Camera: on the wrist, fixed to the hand. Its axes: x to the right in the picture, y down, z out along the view.
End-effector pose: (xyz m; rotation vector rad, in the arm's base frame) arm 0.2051 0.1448 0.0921 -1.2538 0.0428 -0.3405
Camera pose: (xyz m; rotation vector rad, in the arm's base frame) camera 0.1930 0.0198 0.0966 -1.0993 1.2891 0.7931
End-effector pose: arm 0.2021 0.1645 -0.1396 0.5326 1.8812 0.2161
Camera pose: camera 0.0773 0.1518 -0.1325 1.6949 1.3274 1.5814
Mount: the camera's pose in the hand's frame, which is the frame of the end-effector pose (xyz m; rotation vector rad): 0.0237 -0.0405 -0.1166 -0.2773 0.3458 1.5115
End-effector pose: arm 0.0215 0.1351 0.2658 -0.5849 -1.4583 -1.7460
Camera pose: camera -0.0099 0.0184 0.2313 -1.0579 -0.2195 -0.7048
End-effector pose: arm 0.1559 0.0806 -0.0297 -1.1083 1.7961 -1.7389
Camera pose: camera 0.0641 0.1409 0.0314 0.5750 2.0910 -0.7117
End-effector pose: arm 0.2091 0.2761 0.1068 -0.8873 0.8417 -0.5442
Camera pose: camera 0.1240 0.1852 0.0896 -0.1925 1.6336 0.7841
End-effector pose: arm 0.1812 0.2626 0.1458 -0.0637 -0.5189 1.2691
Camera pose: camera 0.2693 0.2992 0.0640 -1.0487 -0.2874 2.5559
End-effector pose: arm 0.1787 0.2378 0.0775 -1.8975 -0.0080 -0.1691
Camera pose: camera 0.1853 0.1395 0.1555 -1.6417 1.6744 0.5586
